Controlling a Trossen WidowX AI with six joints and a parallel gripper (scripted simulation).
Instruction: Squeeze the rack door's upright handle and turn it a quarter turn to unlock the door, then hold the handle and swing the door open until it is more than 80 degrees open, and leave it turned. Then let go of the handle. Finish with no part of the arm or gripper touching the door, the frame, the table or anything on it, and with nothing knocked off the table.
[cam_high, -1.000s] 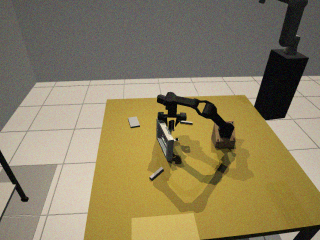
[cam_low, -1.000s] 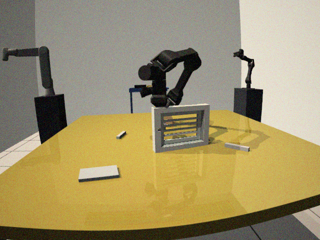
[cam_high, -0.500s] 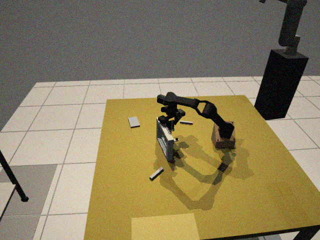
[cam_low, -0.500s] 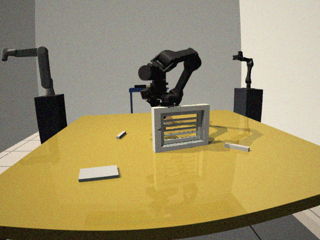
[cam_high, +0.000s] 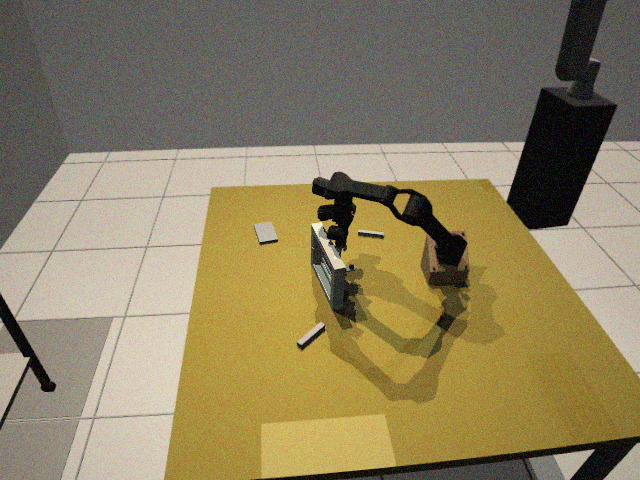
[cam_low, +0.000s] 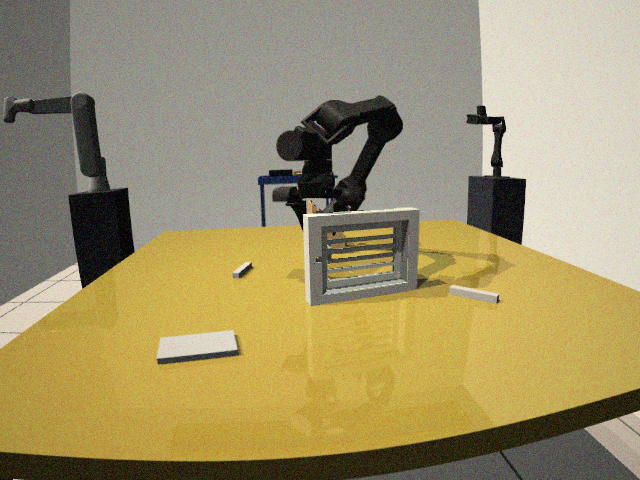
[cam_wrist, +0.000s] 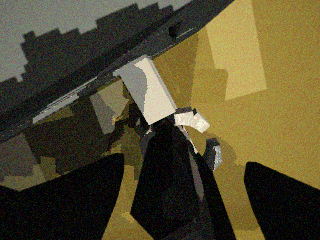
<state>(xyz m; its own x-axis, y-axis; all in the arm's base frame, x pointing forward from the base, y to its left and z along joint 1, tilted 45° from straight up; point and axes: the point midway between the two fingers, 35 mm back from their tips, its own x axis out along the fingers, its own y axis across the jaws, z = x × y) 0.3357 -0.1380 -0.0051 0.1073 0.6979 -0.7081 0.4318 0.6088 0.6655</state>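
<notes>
Now: gripper tip 10 mm to the right of the dark upright handle and 20 mm above it. Round my gripper tip: flat grey plate 230 mm ahead, 250 mm to the right, 110 mm below.
</notes>
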